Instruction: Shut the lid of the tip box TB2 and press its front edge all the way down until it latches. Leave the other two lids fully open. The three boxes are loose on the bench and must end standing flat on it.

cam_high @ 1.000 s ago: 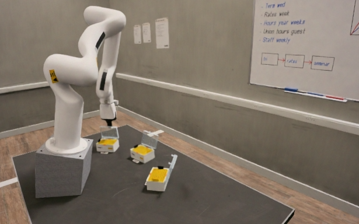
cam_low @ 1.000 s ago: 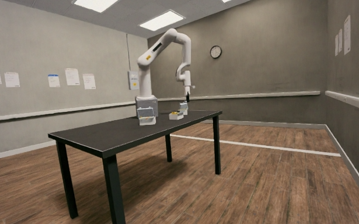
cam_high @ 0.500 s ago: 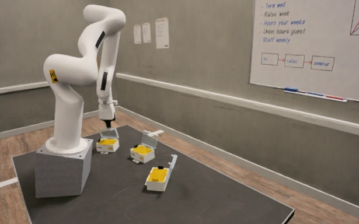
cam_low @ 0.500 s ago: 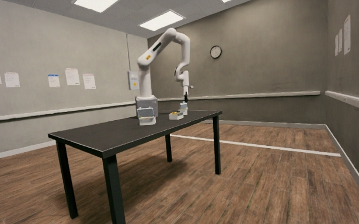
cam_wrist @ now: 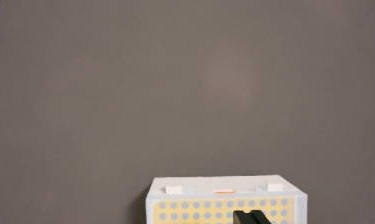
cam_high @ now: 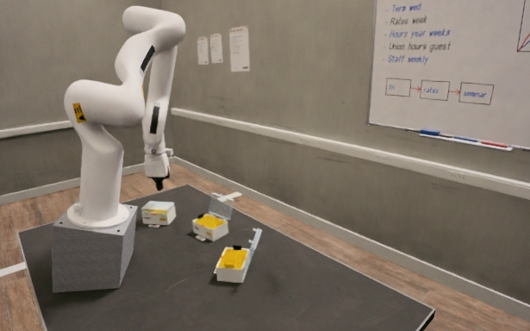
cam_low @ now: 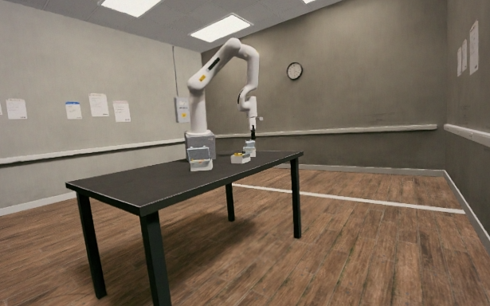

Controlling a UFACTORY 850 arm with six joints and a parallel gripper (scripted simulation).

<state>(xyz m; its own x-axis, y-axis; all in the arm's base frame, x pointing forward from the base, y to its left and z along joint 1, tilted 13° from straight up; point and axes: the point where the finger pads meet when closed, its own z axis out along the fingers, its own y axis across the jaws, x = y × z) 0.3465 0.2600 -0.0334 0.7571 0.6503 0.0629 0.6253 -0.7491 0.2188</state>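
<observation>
Right now my hand is 9 cm above the clear lid, 3 cm to the left of it and 3 cm past it. The rest, counted from my hand: tip box lid: 27 cm to the right, 14 cm ahead, 5 cm below.
</observation>
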